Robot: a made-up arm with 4 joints.
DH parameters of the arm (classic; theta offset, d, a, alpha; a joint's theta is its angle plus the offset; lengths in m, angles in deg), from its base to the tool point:
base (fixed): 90 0.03 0.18 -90
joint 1: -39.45 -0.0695 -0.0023 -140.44
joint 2: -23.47 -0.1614 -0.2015 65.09
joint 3: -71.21 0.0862 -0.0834 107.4
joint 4: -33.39 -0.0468 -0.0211 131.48
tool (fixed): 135.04 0.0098 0 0
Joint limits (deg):
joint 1: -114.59..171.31
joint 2: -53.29..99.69
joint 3: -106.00..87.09
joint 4: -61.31..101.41
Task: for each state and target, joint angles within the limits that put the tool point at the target. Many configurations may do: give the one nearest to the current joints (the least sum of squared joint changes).
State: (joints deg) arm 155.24 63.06 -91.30 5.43
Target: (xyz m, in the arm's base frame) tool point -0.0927 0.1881 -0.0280
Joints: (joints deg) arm 113.65 94.60 -83.66 16.38
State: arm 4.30 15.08 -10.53 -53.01
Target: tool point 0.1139 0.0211 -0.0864
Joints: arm -20.31 -22.05 -0.57 -43.57
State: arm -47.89 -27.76 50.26 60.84
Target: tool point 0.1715 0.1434 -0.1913
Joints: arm -88.78 -37.03 30.29 55.38
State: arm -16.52 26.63 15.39 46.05
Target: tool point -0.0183 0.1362 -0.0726
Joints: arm -9.08 42.30 -32.12 49.53
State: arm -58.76 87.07 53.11 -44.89
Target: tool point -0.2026 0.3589 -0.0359
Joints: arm -42.49 88.21 85.06 -49.49
